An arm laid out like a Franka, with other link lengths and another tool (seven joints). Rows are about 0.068 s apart.
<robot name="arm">
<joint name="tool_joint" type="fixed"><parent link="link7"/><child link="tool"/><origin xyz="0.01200 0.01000 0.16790" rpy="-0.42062 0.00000 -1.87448"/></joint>
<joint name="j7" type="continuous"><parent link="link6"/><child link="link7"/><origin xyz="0.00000 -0.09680 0.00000" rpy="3.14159 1.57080 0.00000"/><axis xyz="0 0 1"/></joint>
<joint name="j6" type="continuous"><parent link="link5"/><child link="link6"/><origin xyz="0.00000 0.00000 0.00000" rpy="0.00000 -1.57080 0.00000"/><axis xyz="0 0 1"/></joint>
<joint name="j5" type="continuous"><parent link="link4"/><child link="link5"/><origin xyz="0.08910 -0.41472 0.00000" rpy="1.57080 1.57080 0.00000"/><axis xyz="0 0 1"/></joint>
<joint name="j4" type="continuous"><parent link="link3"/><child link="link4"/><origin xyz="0.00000 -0.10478 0.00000" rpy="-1.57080 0.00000 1.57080"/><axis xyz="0 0 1"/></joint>
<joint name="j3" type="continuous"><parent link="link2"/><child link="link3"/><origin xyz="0.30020 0.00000 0.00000" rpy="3.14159 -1.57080 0.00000"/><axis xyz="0 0 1"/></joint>
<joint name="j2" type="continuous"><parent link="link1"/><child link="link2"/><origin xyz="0.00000 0.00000 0.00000" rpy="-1.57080 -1.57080 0.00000"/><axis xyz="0 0 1"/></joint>
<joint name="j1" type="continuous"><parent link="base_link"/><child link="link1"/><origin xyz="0.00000 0.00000 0.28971"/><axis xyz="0 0 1"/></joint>
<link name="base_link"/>
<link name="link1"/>
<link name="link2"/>
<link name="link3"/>
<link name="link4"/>
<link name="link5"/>
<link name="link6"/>
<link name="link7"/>
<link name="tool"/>
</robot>
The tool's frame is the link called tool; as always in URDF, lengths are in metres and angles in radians. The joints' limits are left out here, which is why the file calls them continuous.
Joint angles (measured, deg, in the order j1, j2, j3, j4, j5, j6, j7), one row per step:
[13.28 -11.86 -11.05 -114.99 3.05 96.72 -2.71]
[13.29 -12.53 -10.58 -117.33 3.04 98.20 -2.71]
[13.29 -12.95 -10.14 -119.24 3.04 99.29 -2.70]
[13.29 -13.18 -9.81 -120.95 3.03 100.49 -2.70]
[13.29 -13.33 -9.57 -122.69 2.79 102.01 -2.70]
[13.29 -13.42 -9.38 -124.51 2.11 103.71 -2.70]
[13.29 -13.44 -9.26 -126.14 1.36 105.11 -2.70]
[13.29 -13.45 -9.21 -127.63 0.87 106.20 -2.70]
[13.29 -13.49 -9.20 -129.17 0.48 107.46 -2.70]
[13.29 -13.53 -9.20 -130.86 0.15 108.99 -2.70]
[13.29 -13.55 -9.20 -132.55 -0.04 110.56 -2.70]
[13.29 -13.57 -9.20 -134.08 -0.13 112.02 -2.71]
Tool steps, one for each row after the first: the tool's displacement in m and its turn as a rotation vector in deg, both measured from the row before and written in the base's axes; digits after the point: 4 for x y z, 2 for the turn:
[-0.0051 0.0048 -0.0121 -0.01 0.19 0.43]
[-0.0046 0.0044 -0.0112 -0.06 0.39 0.40]
[-0.0034 0.0032 -0.0111 -0.08 0.27 0.28]
[-0.0026 0.0018 -0.0118 -0.29 0.05 0.25]
[-0.0026 0.0003 -0.0129 -0.69 -0.03 0.36]
[-0.0029 -0.0005 -0.0123 -0.75 0.14 0.37]
[-0.0035 -0.0006 -0.0114 -0.49 0.35 0.24]
[-0.0035 -0.0007 -0.0113 -0.37 0.21 0.17]
[-0.0037 -0.0006 -0.0121 -0.30 0.09 0.15]
[-0.0039 -0.0002 -0.0120 -0.17 0.08 0.09]
[-0.0037 0.0000 -0.0107 -0.08 0.04 0.06]

